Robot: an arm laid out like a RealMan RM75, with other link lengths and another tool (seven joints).
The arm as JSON. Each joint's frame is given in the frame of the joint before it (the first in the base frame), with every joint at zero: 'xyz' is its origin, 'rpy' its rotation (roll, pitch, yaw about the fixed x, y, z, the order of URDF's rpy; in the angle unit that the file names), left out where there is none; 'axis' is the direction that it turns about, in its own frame. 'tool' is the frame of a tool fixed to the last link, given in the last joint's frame.
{
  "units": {
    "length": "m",
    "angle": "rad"
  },
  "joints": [
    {
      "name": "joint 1",
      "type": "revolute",
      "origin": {
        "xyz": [
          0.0,
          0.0,
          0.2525
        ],
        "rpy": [
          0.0,
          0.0,
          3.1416
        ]
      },
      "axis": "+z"
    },
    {
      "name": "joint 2",
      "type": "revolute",
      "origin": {
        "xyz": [
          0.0,
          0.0,
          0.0
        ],
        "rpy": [
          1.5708,
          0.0,
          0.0
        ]
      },
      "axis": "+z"
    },
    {
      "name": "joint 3",
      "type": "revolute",
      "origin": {
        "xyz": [
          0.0,
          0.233,
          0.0
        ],
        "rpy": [
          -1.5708,
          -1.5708,
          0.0
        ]
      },
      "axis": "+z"
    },
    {
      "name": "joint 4",
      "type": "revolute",
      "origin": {
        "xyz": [
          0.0,
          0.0,
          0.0
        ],
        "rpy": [
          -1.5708,
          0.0,
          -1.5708
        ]
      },
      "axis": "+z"
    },
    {
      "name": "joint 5",
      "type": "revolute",
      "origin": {
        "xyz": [
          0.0,
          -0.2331,
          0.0
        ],
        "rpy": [
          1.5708,
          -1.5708,
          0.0
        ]
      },
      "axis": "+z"
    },
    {
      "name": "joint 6",
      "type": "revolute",
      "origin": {
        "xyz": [
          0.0,
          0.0,
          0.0
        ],
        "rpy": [
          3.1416,
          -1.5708,
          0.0
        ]
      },
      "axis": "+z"
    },
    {
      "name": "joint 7",
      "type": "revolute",
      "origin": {
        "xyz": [
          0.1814,
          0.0,
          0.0
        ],
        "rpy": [
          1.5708,
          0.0,
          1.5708
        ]
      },
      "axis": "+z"
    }
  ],
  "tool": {
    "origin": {
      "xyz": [
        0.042,
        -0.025,
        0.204
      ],
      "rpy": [
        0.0,
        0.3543,
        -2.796
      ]
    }
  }
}
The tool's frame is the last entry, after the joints.
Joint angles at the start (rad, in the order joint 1, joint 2, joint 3, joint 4, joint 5, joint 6, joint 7): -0.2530 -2.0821 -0.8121 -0.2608 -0.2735 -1.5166 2.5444
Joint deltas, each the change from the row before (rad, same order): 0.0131 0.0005 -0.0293 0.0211 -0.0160 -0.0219 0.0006; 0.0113 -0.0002 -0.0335 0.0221 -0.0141 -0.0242 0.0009; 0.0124 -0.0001 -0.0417 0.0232 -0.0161 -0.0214 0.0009; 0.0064 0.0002 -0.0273 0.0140 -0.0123 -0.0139 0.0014; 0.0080 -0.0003 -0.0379 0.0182 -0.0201 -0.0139 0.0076; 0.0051 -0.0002 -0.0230 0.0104 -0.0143 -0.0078 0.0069; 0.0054 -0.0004 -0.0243 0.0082 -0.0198 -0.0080 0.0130; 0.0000 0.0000 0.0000 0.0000 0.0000 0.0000 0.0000; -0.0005 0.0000 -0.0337 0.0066 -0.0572 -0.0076 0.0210
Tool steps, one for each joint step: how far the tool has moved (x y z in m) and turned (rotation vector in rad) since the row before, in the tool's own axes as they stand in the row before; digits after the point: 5 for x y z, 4 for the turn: 0.00081 0.02088 -0.01221 -0.0523 -0.0070 -0.0105; -0.00074 0.02120 -0.01237 -0.0534 -0.0102 -0.0083; -0.00010 0.02571 -0.01350 -0.0649 -0.0084 -0.0094; -0.00130 0.01715 -0.00831 -0.0431 -0.0077 -0.0046; -0.00112 0.02460 -0.01092 -0.0649 -0.0076 -0.0022; -0.00079 0.01574 -0.00656 -0.0423 -0.0046 0.0003; -0.00215 0.01777 -0.00714 -0.0504 -0.0078 0.0037; 0.00000 0.00000 0.00000 0.0000 0.0000 0.0000; -0.00793 0.03363 -0.00969 -0.0931 -0.0225 0.0012
